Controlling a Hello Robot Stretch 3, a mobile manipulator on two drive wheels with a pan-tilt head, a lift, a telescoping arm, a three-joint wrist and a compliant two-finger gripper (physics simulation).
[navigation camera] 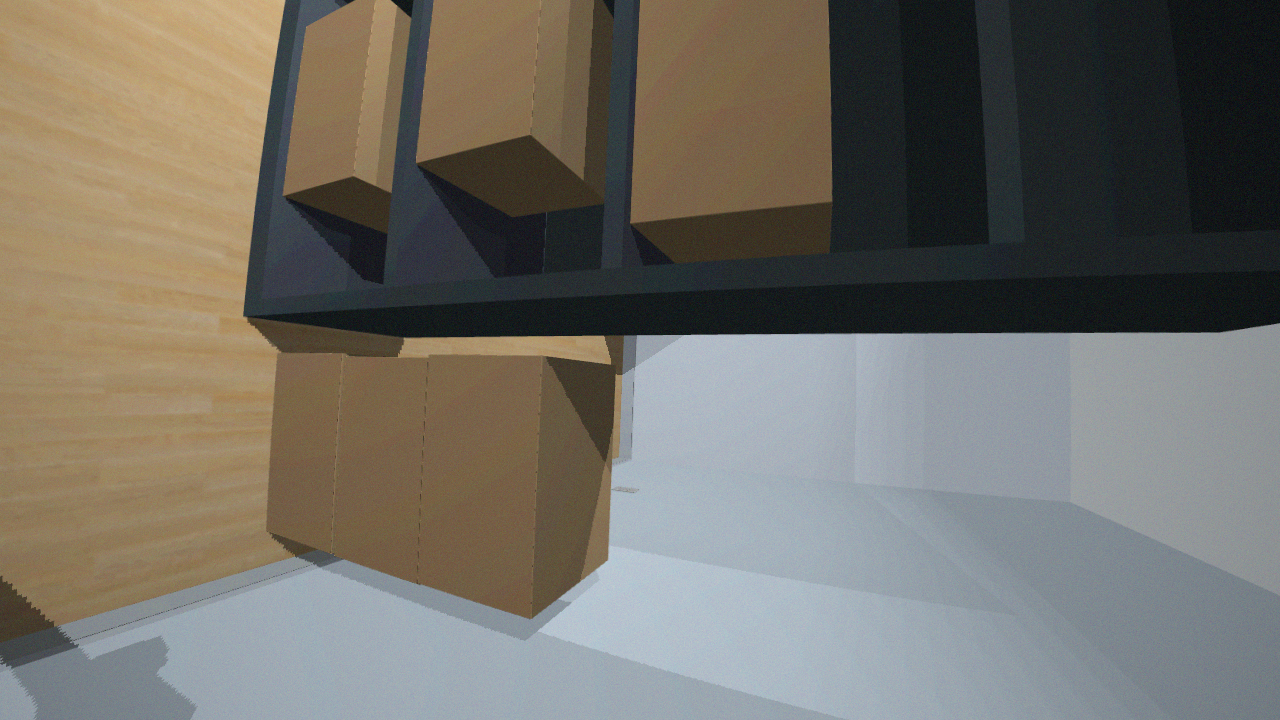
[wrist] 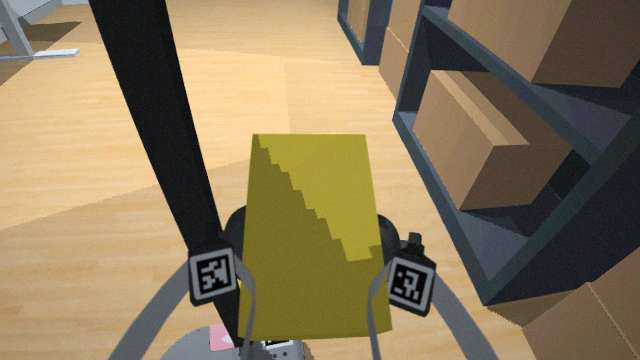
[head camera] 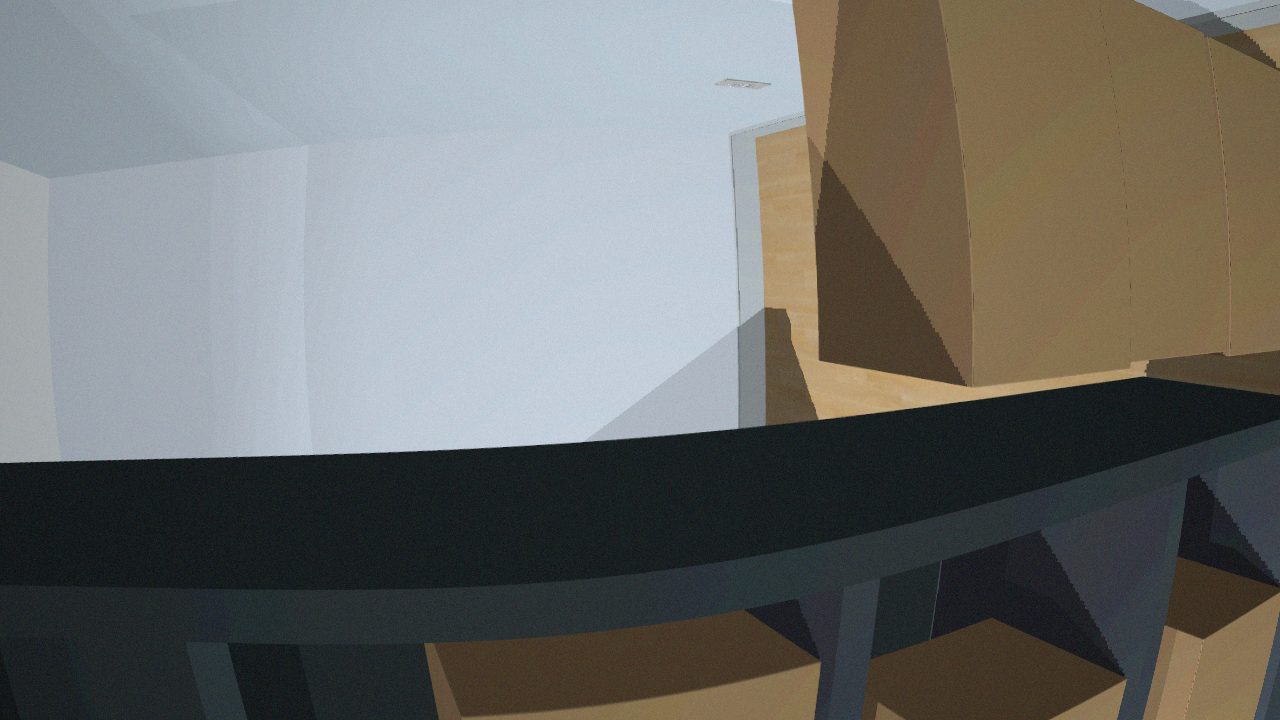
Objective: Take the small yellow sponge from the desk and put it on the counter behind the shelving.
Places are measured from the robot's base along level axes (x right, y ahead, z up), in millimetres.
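Pixels of known places: gripper, between the fingertips: (wrist: 311, 235).
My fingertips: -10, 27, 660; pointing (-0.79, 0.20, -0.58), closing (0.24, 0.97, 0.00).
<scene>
Ahead of a thing's pixels: the offset from my fingertips to its top centre, as dx, dy, dz. "spot": to the spot under its first point.
The small yellow sponge {+9, -3, +48} (wrist: 315, 185) is in the middle of the wrist view, partly in shadow. My gripper (wrist: 311, 235) is shut on it, with one dark fingertip against each side, and holds it above the wooden floor. The dark shelving (head camera: 447, 514) (navigation camera: 760, 308) (wrist: 530, 246) crosses the lower part of the head view and the upper part of the navigation view, and stands at the right of the wrist view. The desk and the counter cannot be made out in these views. The gripper does not show in the head or navigation view.
Cardboard boxes {spot: +137, +603, +32} (head camera: 1047, 205) (navigation camera: 478, 465) stand beside the shelving near a pale wall (head camera: 519, 268). Another box {-610, +758, -314} (wrist: 455, 145) sits in a shelf compartment. A grey leg (wrist: 17, 30) with a flat foot stands far left. A black column (wrist: 150, 100) runs left of the sponge.
</scene>
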